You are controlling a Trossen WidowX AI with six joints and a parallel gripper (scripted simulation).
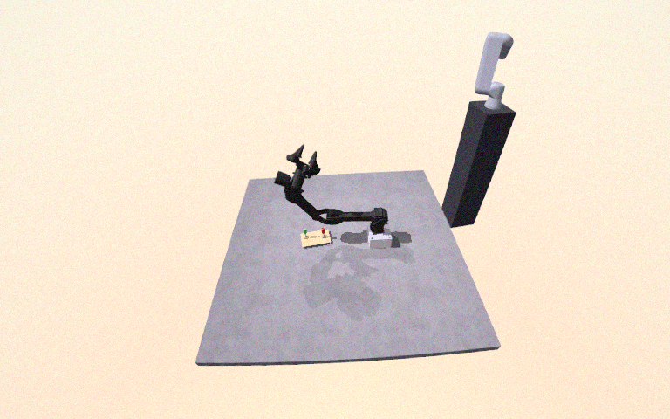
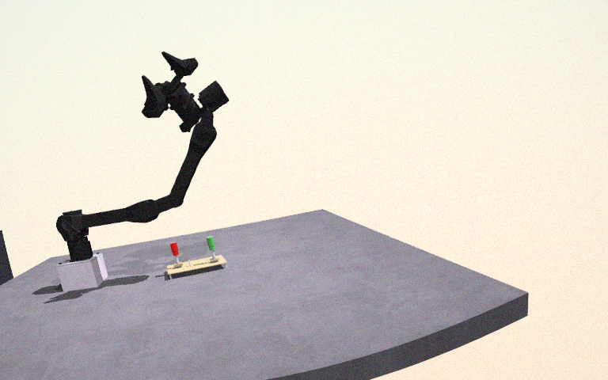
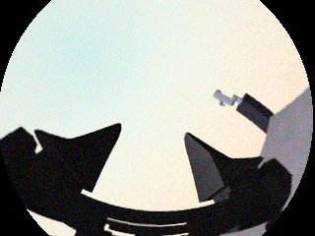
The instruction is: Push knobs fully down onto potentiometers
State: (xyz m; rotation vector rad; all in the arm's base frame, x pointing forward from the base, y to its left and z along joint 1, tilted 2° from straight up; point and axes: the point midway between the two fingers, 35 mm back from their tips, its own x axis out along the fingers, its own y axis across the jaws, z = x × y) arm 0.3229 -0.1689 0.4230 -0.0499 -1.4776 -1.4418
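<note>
My gripper tip is 2 cm past the red knob, 11 cm to the right of it and 46 cm above it. The rest, counted from my gripper tip: green knob: 8 cm ahead, 10 cm to the left, 46 cm below.
</note>
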